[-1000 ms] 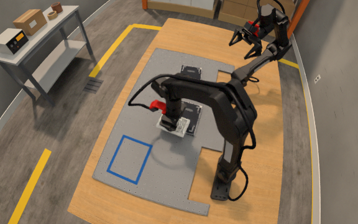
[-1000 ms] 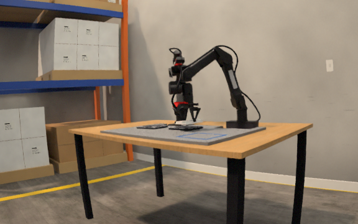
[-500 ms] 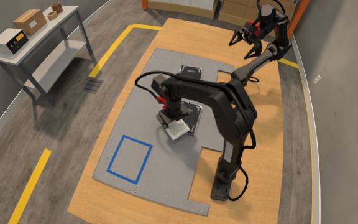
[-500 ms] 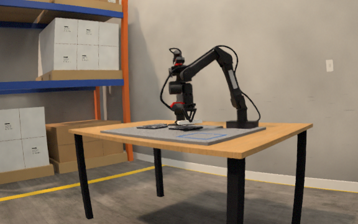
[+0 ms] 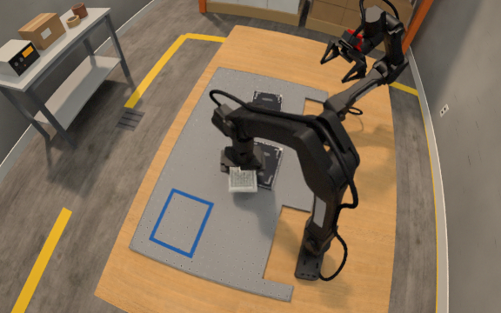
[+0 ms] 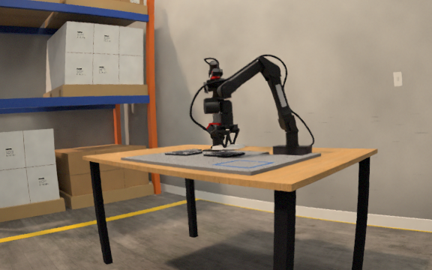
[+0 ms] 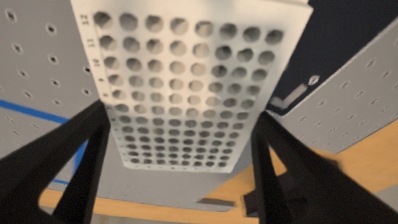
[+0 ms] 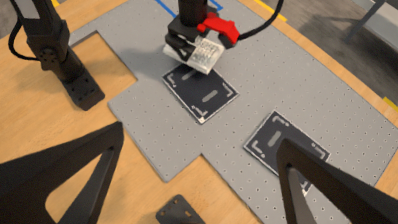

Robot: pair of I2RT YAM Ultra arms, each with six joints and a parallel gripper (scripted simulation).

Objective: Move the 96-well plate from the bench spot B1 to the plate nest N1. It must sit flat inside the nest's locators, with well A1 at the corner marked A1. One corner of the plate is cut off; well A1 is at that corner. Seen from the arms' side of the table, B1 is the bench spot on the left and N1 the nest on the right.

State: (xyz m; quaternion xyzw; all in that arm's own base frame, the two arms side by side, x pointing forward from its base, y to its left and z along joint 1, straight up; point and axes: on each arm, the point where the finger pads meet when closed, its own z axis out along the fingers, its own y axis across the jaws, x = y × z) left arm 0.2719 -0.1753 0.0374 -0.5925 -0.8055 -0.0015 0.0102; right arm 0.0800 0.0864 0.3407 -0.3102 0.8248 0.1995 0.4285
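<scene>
Now: the white 96-well plate 280 mm below my right hand, 240 mm to the left of it and 190 mm ahead of it. The rest, counted from my right hand: black plate nest: 320 mm below, 190 mm ahead, 80 mm to the right.
</scene>
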